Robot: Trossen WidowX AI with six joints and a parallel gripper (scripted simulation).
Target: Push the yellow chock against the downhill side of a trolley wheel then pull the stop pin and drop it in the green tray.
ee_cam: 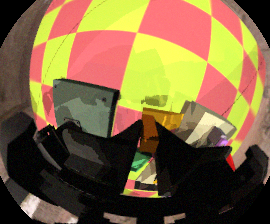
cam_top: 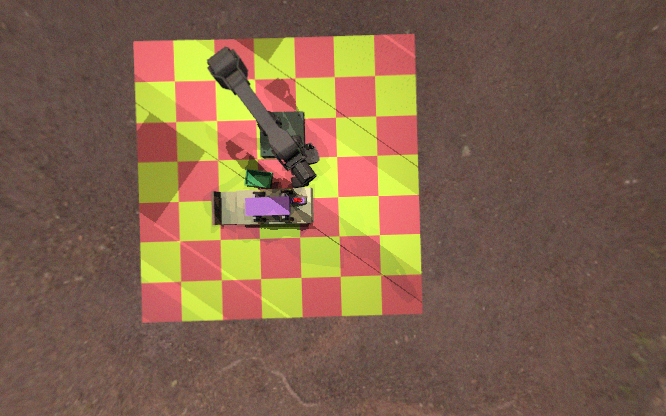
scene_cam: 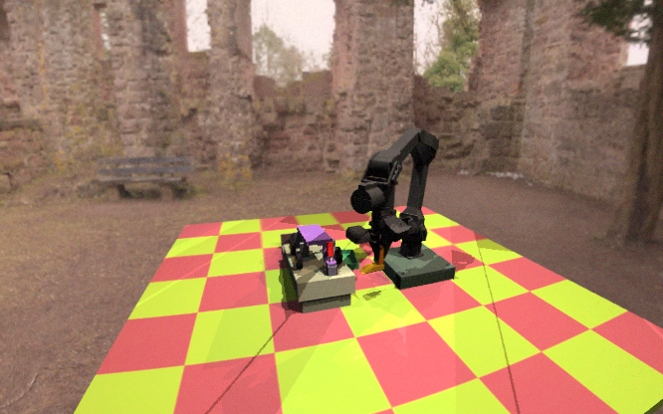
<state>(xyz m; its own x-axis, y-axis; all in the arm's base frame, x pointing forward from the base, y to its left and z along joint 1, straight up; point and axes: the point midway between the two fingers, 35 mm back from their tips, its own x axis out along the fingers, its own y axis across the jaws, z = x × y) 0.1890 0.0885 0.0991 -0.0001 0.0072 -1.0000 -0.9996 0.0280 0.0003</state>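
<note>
My gripper tip is now 20 mm short of the yellow chock and 10 mm above it. Round my gripper tip: red-headed stop pin (140 mm ahead, 30 mm to the right, 30 mm above); then trolley (140 mm ahead, 140 mm to the right, 10 mm above); then green tray (10 mm behind, 210 mm to the right, 110 mm below).
</note>
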